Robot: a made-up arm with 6 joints.
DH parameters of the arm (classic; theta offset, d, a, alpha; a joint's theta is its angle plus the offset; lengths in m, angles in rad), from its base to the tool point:
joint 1: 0 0.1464 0 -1.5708
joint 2: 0.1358 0 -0.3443 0
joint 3: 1.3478 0 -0.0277 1.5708
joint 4: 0 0.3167 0 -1.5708
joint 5: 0 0 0.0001 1.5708
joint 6: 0 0.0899 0 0
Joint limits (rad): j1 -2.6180..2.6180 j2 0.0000..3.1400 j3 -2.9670..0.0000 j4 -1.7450..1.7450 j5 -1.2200..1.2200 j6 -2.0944..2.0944
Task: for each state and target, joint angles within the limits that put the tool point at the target. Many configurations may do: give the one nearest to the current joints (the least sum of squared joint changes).
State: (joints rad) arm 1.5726 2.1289 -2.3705 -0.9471 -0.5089 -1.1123
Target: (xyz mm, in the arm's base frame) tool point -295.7 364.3 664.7
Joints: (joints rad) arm 2.1442 1.8339 -2.1402 -1.0313 -0.7198 -1.1123
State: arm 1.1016 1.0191 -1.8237 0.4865 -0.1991 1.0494
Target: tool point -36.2 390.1 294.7
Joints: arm 1.6584 1.5336 -0.8898 0.4872 0.0446 1.0494
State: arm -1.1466 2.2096 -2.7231 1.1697 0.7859 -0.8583
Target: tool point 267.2 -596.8 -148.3
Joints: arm -1.2017 3.1400 -2.3478 1.1545 0.4242 -0.8583
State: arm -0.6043 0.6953 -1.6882 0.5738 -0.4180 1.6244
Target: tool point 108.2 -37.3 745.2
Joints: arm -0.2359 0.9371 -1.5505 0.5152 -0.2517 1.6244
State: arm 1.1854 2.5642 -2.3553 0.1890 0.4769 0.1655
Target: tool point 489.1 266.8 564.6
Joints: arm 0.4880 2.0129 -2.3234 0.1242 0.6068 0.1655
